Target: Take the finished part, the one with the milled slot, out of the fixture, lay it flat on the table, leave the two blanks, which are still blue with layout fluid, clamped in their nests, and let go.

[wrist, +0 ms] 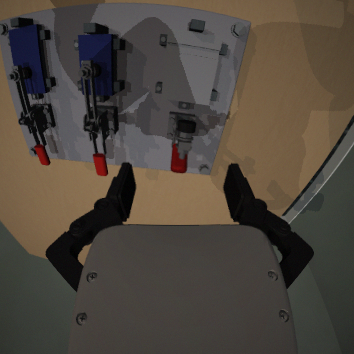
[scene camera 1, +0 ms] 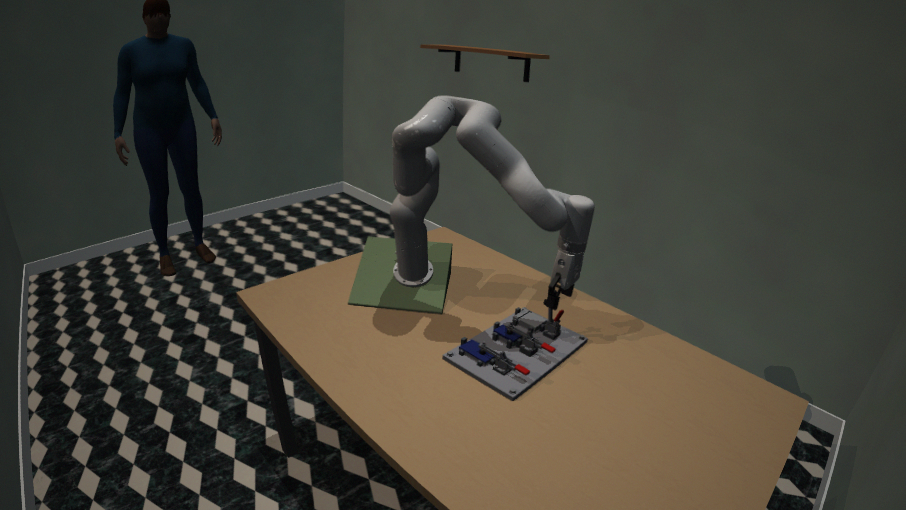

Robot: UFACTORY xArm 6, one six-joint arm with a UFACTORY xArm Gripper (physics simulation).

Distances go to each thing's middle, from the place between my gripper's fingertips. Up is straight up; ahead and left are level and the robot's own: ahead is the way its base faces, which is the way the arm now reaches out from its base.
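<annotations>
Grey fixture plate (scene camera 1: 540, 364): 11 cm to the right of my hand, 12 cm below, 1 cm behind. Finished part (wrist: 190, 61): from my hand 10 cm below, 8 cm behind, 2 cm to the right.
</annotations>
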